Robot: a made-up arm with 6 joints.
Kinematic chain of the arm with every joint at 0, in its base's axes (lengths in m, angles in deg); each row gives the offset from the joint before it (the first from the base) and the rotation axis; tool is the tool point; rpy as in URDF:
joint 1: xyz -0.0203 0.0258 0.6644 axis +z
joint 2: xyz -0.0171 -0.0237 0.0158 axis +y
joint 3: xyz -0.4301 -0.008 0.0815 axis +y
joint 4: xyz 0.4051 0.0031 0.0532 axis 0.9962 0 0.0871
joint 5: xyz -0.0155 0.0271 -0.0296 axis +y
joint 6: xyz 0.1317 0.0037 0.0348 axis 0.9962 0 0.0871
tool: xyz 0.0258 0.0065 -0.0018 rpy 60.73 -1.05 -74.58
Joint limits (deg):
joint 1: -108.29..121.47
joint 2: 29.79..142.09
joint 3: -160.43..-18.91
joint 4: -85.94..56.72
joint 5: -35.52..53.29
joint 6: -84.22..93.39
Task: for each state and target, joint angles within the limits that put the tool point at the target. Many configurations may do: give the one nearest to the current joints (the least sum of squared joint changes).
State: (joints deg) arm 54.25 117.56 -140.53 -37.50 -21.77 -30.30
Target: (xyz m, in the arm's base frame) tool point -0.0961 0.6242 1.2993
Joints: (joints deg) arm 92.37 99.17 -112.58 -44.87 -35.52 -29.35
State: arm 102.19 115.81 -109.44 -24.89 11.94 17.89
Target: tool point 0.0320 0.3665 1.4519
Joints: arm 84.75 69.72 -107.97 -27.84 17.52 17.43
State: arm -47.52 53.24 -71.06 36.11 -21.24 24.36
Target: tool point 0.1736 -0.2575 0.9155
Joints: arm -52.86 58.53 -27.81 35.68 -14.26 23.91
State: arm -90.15 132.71 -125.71 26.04 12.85 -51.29
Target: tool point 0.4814 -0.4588 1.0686
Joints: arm -47.61 102.84 -102.06 27.55 30.46 -51.16
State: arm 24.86 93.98 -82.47 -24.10 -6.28 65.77
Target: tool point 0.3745 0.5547 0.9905
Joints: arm 52.03 98.20 -79.91 -24.47 -8.11 65.68
